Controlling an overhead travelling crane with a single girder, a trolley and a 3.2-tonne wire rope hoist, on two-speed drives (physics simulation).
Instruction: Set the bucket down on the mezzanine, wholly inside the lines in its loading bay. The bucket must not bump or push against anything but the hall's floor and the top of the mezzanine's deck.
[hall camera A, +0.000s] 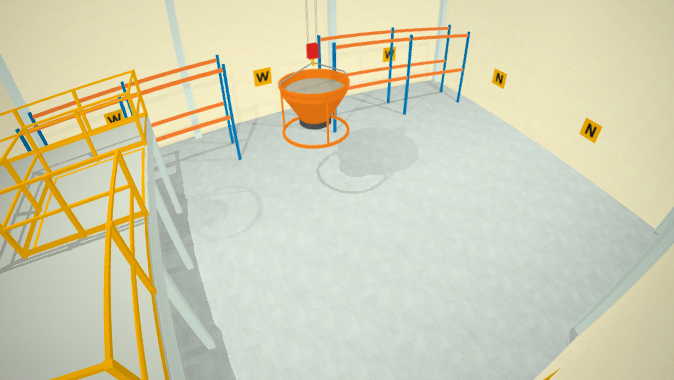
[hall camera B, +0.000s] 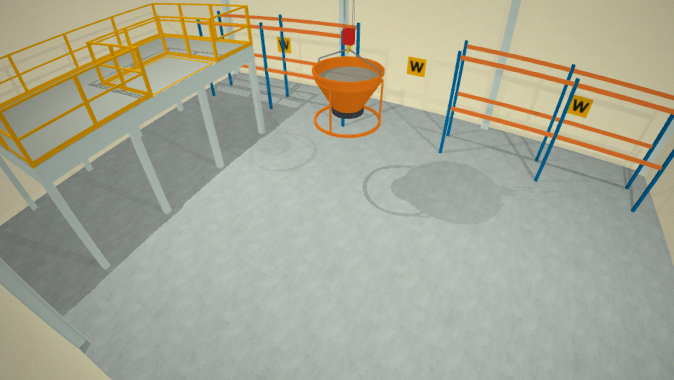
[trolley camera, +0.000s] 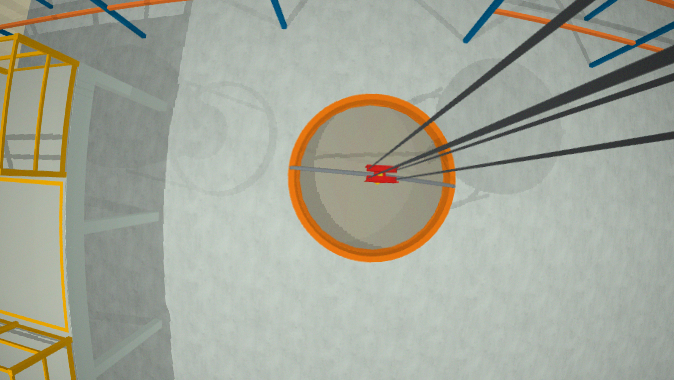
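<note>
The orange bucket (hall camera A: 314, 107) (hall camera B: 348, 95) (trolley camera: 370, 215), filled with grey material, hangs upright and clear of the floor, its shadows apart from its foot ring. My hook (hall camera A: 313, 62) (hall camera B: 348, 49) (trolley camera: 381, 174), under the red block, is shut on the bucket's bail, above its centre. The mezzanine (hall camera A: 65, 315) (hall camera B: 175, 95) (trolley camera: 77, 200) stands to the left of the bucket, with a wide gap between them in the trolley view. Its loading bay shows as yellow lines (hall camera A: 144, 170) (hall camera B: 190, 59) (trolley camera: 64, 250) on the deck; part of the bay is outside the trolley view.
Yellow railings (hall camera A: 107, 300) (hall camera B: 85, 100) (trolley camera: 70, 122) stand on the deck on both sides of the bay, whose hall-side edge is open. A left rack (hall camera A: 236, 137) (hall camera B: 265, 65) (trolley camera: 125, 23) and a right rack (hall camera A: 408, 75) (hall camera B: 556, 130) (trolley camera: 483, 21) stand along the W wall.
</note>
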